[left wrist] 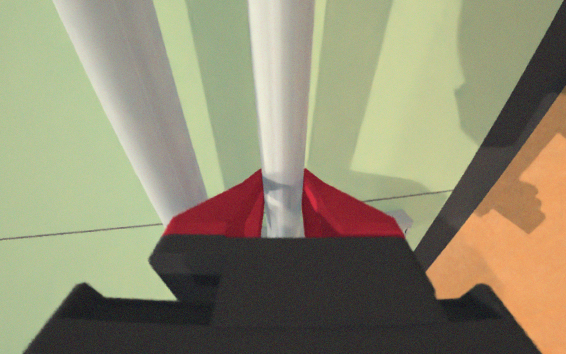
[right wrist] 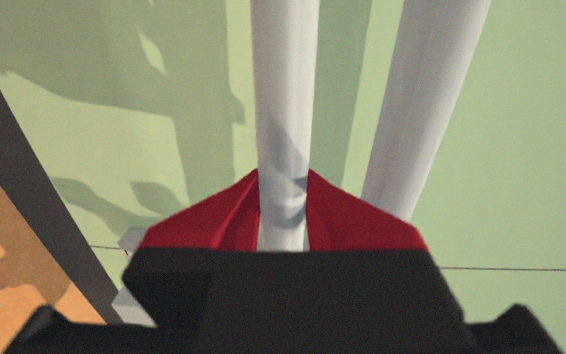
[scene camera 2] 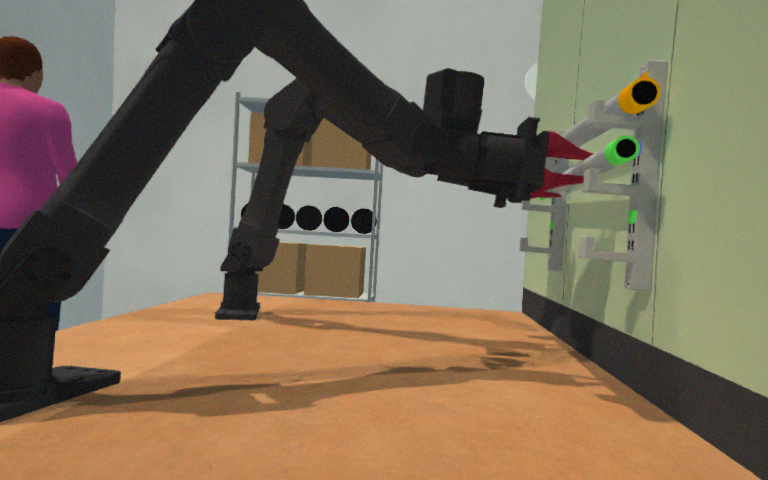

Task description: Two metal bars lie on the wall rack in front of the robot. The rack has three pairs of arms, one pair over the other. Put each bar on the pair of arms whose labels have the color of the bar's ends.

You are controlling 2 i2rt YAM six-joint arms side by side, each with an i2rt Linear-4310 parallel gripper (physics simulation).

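Places are measured from the left arm's base along level axes (x ahead, y left, z up), in metres.
Pixels of known places: left gripper, fingertip midpoint: (left wrist: 282, 176); right gripper, fingertip midpoint: (right wrist: 282, 178); left arm's base at its link origin: (scene camera 2: 239, 312); right arm's base at its link origin: (scene camera 2: 3, 404).
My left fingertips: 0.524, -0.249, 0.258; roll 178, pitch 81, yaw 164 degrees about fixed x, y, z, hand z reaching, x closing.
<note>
Ahead of a thing's pixels: the offset from my left fingertips to its top centre, as dx, dy, dz. "pt": to the spot under its first point. Level surfaces: height alone.
The green-ended bar {-0.044, -0.122, +0.018} (scene camera 2: 610, 152) (left wrist: 282, 100) (right wrist: 285, 85) is level, near the middle arms; its near end shows above the near middle arm (scene camera 2: 614, 186). Contact with that arm cannot be told. My right gripper (scene camera 2: 586, 167) (right wrist: 282, 178) is shut on this bar. My left gripper (left wrist: 282, 176) is also shut on it, mostly hidden behind the right one in the scene view. The orange-ended bar {-0.034, -0.110, +0.080} (scene camera 2: 629, 100) (left wrist: 130, 90) (right wrist: 425, 100) lies on the top arms. A blue label {pt -0.097, -0.373, +0.006} (scene camera 2: 640, 148) shows behind the green end. A green label {pt -0.065, -0.315, -0.060} (scene camera 2: 632, 216) sits above the bare near lowest arm (scene camera 2: 611, 255).
The wall rack {pt -0.059, -0.328, -0.120} (scene camera 2: 641, 271) stands on the green wall (scene camera 2: 719, 226), above a dark strip (scene camera 2: 696, 390) along the wooden table {dz -0.258} (scene camera 2: 396, 435). A shelf unit (scene camera 2: 305, 171) with boxes stands behind the arms. A person in pink (scene camera 2: 33, 152) is at the far left.
</note>
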